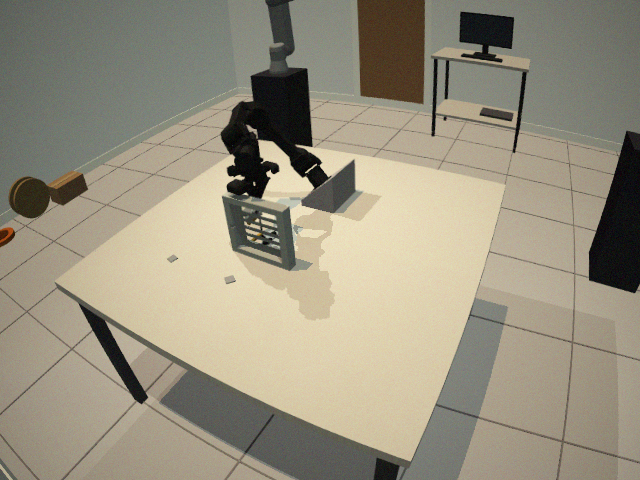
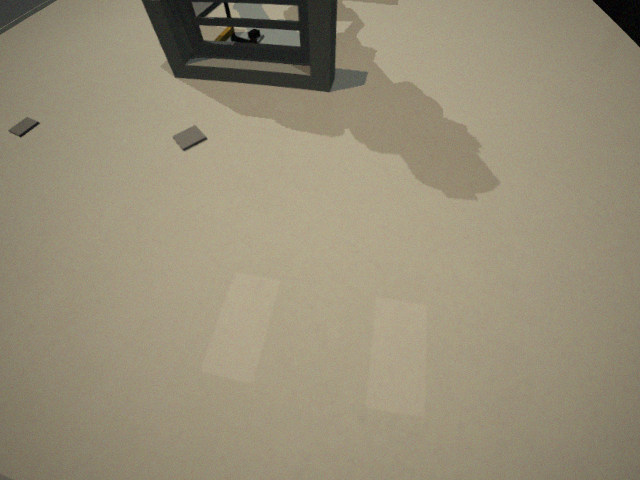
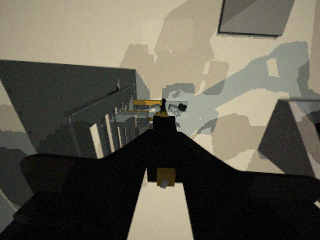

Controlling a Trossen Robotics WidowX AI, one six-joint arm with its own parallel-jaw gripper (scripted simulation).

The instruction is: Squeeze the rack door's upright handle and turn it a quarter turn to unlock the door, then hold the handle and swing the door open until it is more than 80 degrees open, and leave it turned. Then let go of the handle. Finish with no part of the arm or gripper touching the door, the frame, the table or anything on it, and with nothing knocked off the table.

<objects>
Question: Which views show my gripper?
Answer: Image 1 and image 3 only.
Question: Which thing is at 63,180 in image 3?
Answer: My gripper.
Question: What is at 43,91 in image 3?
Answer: A grey rack frame.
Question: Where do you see a grey rack frame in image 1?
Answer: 287,261
</objects>
